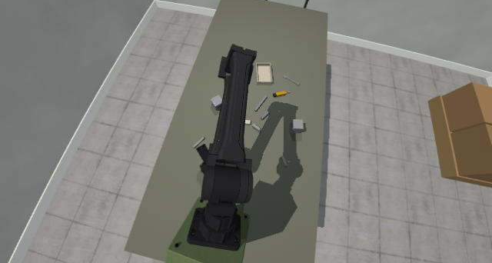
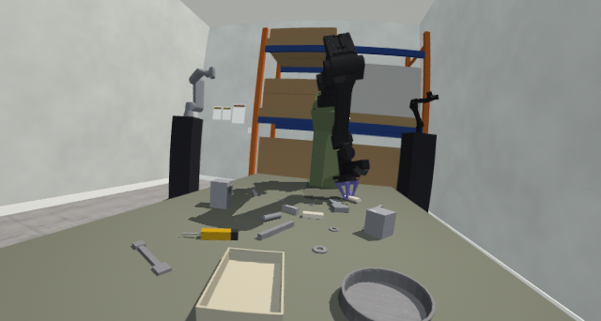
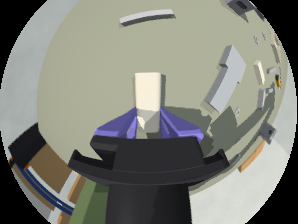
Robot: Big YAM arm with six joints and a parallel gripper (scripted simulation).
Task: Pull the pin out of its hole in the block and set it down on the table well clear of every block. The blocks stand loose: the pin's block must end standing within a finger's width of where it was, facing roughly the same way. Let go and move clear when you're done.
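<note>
Right now my hand is 1 cm to the right of the cream pin and 1 cm short of it. From my hand the other things lie so: cream tray (58 cm ahead, 28 cm to the right); cream piece (24 cm ahead, 17 cm to the right); round grey dish (60 cm ahead, 9 cm to the right).
</note>
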